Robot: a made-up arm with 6 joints. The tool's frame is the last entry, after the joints. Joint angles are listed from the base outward.
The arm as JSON. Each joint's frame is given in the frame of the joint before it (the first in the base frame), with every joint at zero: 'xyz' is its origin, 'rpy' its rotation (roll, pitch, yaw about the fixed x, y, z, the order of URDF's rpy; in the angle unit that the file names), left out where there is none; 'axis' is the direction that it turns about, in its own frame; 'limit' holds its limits. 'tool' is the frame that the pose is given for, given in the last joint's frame.
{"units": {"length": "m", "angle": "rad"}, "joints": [
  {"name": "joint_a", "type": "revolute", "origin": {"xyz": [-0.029, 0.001, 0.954], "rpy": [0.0, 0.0, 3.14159]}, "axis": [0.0, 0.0, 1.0], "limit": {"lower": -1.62, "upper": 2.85}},
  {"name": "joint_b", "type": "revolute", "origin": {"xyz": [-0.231, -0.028, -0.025], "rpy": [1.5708, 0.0, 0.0]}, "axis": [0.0, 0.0, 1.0], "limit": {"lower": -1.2, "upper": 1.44}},
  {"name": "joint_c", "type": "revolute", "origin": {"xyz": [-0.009, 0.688, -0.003], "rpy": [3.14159, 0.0, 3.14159]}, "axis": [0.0, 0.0, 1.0], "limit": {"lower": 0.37, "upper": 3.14}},
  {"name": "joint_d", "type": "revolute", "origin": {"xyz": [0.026, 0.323, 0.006], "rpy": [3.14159, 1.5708, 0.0]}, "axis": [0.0, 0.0, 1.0], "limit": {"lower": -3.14, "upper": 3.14}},
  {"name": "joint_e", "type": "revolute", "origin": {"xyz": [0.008, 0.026, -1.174], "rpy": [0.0, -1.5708, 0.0]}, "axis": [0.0, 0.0, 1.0], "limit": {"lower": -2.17, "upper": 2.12}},
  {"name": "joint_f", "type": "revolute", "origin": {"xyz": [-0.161, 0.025, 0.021], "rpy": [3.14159, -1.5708, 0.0]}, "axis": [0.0, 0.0, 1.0], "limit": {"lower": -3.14, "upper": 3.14}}
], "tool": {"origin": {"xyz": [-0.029, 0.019, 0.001], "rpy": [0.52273, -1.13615, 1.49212]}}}
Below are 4 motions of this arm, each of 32 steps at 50 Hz.
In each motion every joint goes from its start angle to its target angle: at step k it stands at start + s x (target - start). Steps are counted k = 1, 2, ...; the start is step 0. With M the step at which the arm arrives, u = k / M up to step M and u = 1 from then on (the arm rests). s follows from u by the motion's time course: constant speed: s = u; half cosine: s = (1 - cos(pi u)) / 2; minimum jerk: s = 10 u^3 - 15 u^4 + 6 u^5.
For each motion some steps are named. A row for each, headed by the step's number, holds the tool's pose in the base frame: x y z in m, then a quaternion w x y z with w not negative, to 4 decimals.
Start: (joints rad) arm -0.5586 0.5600 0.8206 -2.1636 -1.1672 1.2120
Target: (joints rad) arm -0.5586 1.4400 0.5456 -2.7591 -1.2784 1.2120
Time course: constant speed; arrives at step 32
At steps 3, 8, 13, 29, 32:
3: 1.5726 -0.8086 2.1047 0.1392 -0.4090 0.9016 0.0212
8: 1.7043 -0.9053 1.8408 0.1300 -0.4030 0.8983 0.1173
13: 1.7975 -0.9794 1.5536 0.1217 -0.3853 0.8900 0.2112
29: 1.8086 -1.0448 0.5694 0.0954 -0.2548 0.8355 0.4774
32: 1.7607 -1.0269 0.3894 0.0895 -0.2192 0.8215 0.5188

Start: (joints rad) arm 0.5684 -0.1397 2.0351 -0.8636 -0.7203 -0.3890
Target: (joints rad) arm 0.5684 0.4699 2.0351 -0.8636 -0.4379 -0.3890
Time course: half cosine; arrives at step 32
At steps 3, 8, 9, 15, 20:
3: -0.7576 -0.3211 2.5751 0.4850 -0.6569 0.5763 0.0328
8: -0.6513 -0.2572 2.6495 0.4650 -0.6620 0.5854 0.0523
9: -0.6195 -0.2381 2.6694 0.4591 -0.6633 0.5881 0.0579
15: -0.3741 -0.0903 2.7902 0.4153 -0.6690 0.6084 0.0994
20: -0.1420 0.0495 2.8579 0.3752 -0.6689 0.6272 0.1358

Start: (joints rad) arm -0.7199 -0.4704 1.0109 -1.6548 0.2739 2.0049
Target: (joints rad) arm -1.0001 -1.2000 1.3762 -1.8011 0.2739 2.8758
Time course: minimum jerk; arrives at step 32
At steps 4, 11, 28, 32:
4: -0.2133 0.2435 2.9322 0.3109 0.5833 0.6765 -0.3246
11: -0.4780 0.5334 2.7924 0.3552 0.6491 0.5707 -0.3560
28: -0.9095 1.4664 1.7004 0.4713 0.8067 0.1356 -0.3299
32: -0.9093 1.4799 1.6702 0.4732 0.8082 0.1264 -0.3270

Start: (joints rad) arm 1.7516 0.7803 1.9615 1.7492 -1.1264 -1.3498
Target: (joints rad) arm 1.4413 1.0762 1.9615 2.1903 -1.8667 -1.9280
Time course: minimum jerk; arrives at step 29
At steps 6, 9, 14, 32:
6: -0.0295 0.8943 2.7189 0.0438 -0.2658 0.9410 0.2048
9: -0.0020 0.9374 2.6888 0.0313 -0.2174 0.9486 0.2279
14: 0.0740 1.0369 2.6054 0.0245 -0.0866 0.9514 0.2945
32: 0.2287 1.1902 2.4281 0.1086 0.1489 0.8888 0.4197

